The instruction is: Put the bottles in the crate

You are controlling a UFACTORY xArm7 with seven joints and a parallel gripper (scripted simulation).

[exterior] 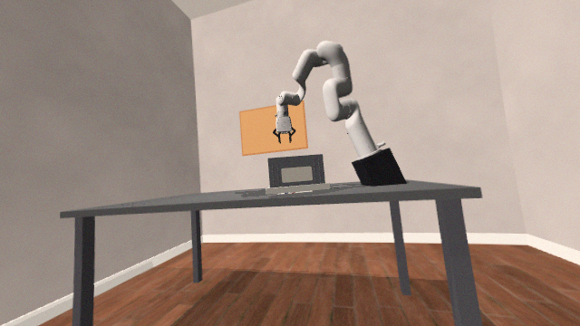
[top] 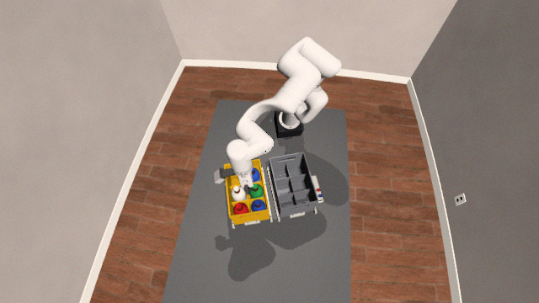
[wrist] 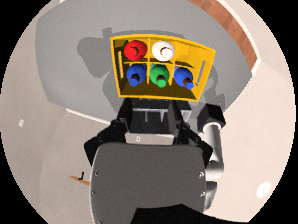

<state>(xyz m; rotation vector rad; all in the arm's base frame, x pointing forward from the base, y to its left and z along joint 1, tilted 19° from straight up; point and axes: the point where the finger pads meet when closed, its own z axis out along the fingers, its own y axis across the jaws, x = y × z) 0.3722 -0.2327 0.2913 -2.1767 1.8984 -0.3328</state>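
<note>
Right now my hand is 23 cm above the green bottle, 4 cm past it and 2 cm to the right of it. Also, from my hand: yellow crate: 23 cm below, 3 cm behind, 2 cm to the right; then white bottle: 23 cm below, 7 cm to the right, 3 cm behind; then red-label bottle: 23 cm below, 6 cm ahead, 5 cm to the right.
</note>
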